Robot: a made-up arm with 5 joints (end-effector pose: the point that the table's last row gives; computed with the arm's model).
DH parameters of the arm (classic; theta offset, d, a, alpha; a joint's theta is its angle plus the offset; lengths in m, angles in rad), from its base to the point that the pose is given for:
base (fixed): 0 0 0 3.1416
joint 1: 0 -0.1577 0.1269 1.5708
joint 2: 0 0.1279 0.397 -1.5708
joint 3: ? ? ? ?
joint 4: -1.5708 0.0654 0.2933 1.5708
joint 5: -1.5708 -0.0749 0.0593 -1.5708
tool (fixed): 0 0.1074 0 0
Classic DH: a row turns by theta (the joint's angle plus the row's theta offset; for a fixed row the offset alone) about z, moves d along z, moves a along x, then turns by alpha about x.
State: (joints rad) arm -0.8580 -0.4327 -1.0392 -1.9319 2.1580
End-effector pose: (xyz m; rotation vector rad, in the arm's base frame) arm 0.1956 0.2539 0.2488 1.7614 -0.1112 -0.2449
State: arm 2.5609 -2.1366 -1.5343 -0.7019 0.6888
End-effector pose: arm 0.2933 0.1365 0.1227 -1.4885 0.1227 -0.3114
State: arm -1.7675 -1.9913 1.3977 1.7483 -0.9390
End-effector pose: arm -0.1425 -0.2592 1.1841 0.1689 0.7907 0.2515
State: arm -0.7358 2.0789 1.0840 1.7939 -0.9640
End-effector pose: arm -0.6090 -0.0200 -0.6809 2.2677 -0.6413 0.1526
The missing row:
joint 3: -1.5708 -0.0317 0.3939 1.5708
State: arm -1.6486 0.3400 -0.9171 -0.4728 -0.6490
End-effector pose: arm -0.3820 0.3955 0.4464 -0.7886 1.2819 2.4047
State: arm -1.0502 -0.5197 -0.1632 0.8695 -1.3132
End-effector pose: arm -0.4927 0.6916 0.4545 -0.8992 0.2448 0.3658
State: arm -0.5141 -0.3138 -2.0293 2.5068 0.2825
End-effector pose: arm 0.1965 -0.0757 -0.2030 0.8098 2.6583 -0.6593
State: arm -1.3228 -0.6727 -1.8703 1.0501 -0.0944
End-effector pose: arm 0.0341 -0.2594 0.0714 0.2958 2.3124 -2.0141
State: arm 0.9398 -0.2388 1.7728 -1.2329 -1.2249
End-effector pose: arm 0.3923 -0.4672 0.4738 1.3373 -1.0886 -1.2216
